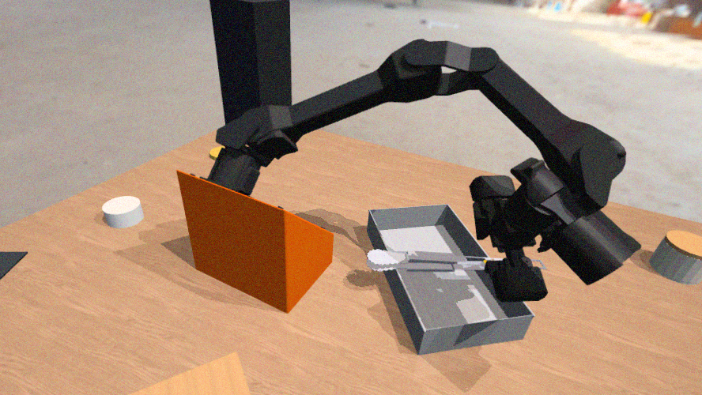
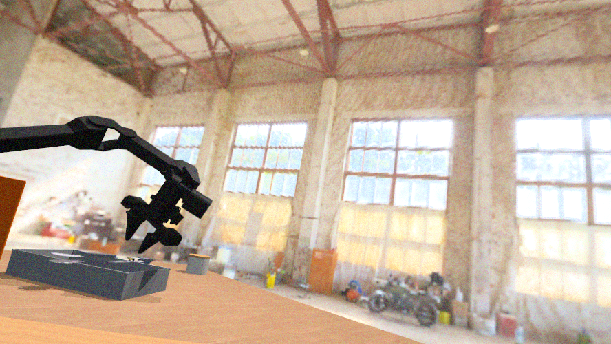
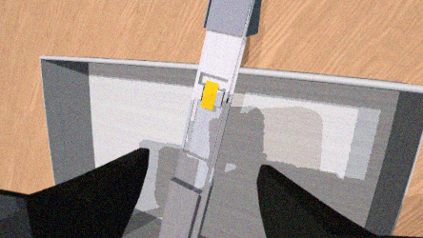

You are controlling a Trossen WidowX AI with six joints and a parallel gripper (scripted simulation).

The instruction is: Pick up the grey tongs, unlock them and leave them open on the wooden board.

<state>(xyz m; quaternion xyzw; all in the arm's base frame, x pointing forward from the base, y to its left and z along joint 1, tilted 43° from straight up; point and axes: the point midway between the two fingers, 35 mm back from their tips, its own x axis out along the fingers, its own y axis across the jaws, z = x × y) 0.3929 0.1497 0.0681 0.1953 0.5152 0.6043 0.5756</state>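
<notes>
Right now my gripper tip is 10 mm short of the yellow lock piece, 30 mm to the right of it and 30 mm above it. Also, from my gripper tip: grey roasting tin 70 mm behind, 10 mm to the left, 70 mm below; red-headed spatula 70 mm ahead, 350 mm to the left, 90 mm below; wooden board 170 mm behind, 500 mm to the right, 90 mm below.
</notes>
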